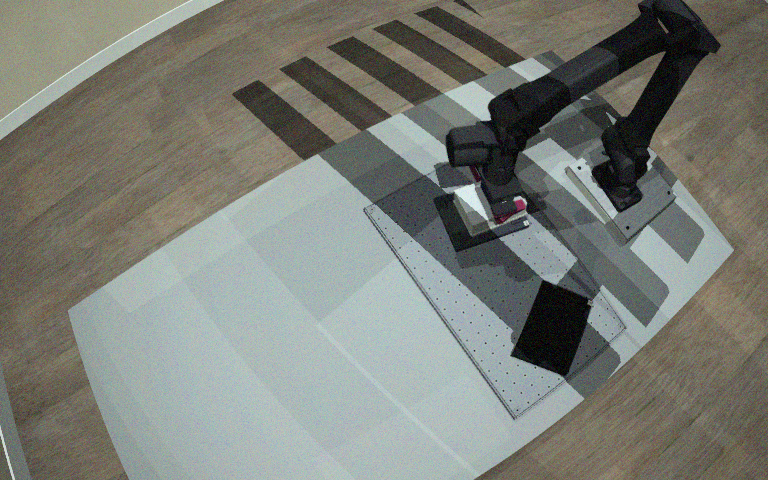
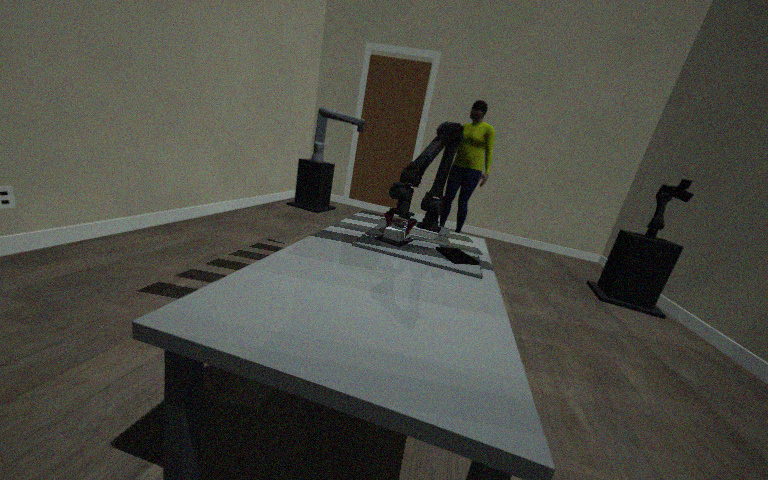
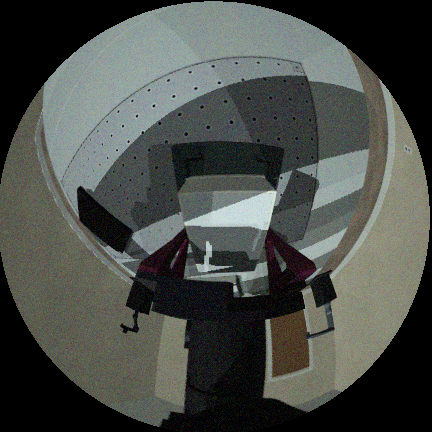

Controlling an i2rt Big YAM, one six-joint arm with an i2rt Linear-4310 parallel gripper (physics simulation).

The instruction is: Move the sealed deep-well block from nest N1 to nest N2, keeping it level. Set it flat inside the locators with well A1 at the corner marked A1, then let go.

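Places are measured from the arm's base along level axes (x ahead, y left, z up), in metres.
Where they show: gripper, fingertip midpoint: [image 1: 490, 202] [image 3: 227, 230]; arm's base, origin of the base link: [image 1: 616, 186] [image 2: 428, 228].
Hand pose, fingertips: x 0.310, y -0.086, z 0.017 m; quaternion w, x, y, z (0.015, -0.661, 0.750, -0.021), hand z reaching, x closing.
Each offset is from my fingertips to the top centre of the thing.
The sealed deep-well block @[0.002 m back, 0.001 m left, 0.023 m up] [image 1: 472, 204] [image 2: 394, 232] [image 3: 228, 209], a pale box with a flat white seal, sits on the black nest N1 @[0.014 m ahead, 0.002 m right, 0.018 m down] [image 1: 454, 230] [image 3: 225, 156] on the perforated board @[0.038 m ahead, 0.125 m left, 0.035 m down] [image 1: 454, 305] [image 3: 160, 109]. My gripper [image 1: 498, 191] [image 2: 398, 223] [image 3: 227, 230] is open and low over the block's near end, with one magenta finger on each side of it. I cannot tell whether the fingers touch the block. Nest N2 @[0.007 m ahead, 0.281 m left, 0.018 m down] [image 1: 554, 329] [image 2: 455, 255] [image 3: 102, 219] is a bare black plate further along the board.
A pale rail [image 1: 592, 195] lies on the table by the arm's base [image 1: 615, 171]. Striped shadows cross the table. A person in yellow [image 2: 475, 152] stands behind the table, and a second arm on a black pedestal [image 2: 314, 185] is by the door.
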